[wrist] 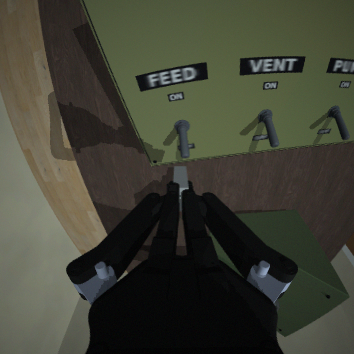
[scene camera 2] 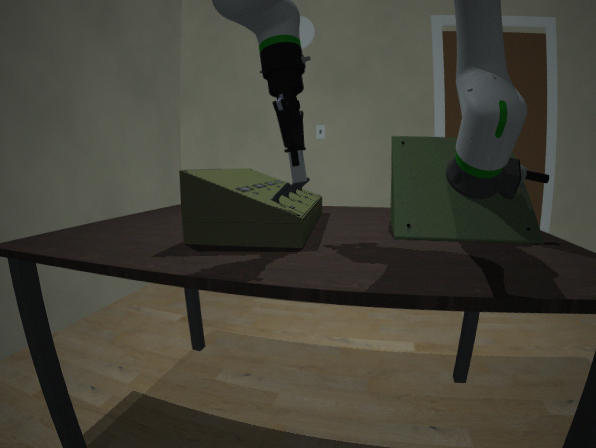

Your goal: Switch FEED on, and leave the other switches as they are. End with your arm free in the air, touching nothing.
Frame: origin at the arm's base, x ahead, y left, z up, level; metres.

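Seen in the pictures: gripper, fingertip midpoint: [wrist: 179, 175] [scene camera 2: 299, 182]; arm's base, link origin: [scene camera 2: 473, 177].
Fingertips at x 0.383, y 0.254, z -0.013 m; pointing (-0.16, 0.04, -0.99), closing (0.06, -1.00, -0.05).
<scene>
Offsets run from my fingertips to a thing's middle. "pt": to the spot under its first point.
The FEED switch lever {pt dz -0.014, dx +0.045, dy -0.003 m} [wrist: 184, 140] sits under the FEED label {dz -0.014, dx +0.123, dy +0.018 m} [wrist: 172, 75] in the wrist view and points down toward its OFF mark. The VENT lever {pt dz -0.015, dx +0.072, dy -0.115 m} [wrist: 270, 129] and the PUMP lever {pt dz -0.017, dx +0.100, dy -0.230 m} [wrist: 340, 123] point down as well. They stand on the sloped face of the green switch box {dz -0.068, dx +0.167, dy -0.156 m} [scene camera 2: 240, 232] [wrist: 165, 30]. My gripper [scene camera 2: 299, 181] [wrist: 179, 175] is shut and empty. In the wrist view its tips are just below the FEED lever's free end; in the scene view they overlap the levers. Whether they touch a lever I cannot tell.
The switch box stands on the dark table [scene camera 2: 350, 295] [wrist: 210, 185]. A larger green slanted box [scene camera 2: 425, 200] [wrist: 320, 280] stands on the right, with the arm's grey elbow [scene camera 2: 485, 120] in front of it in the scene view.
</scene>
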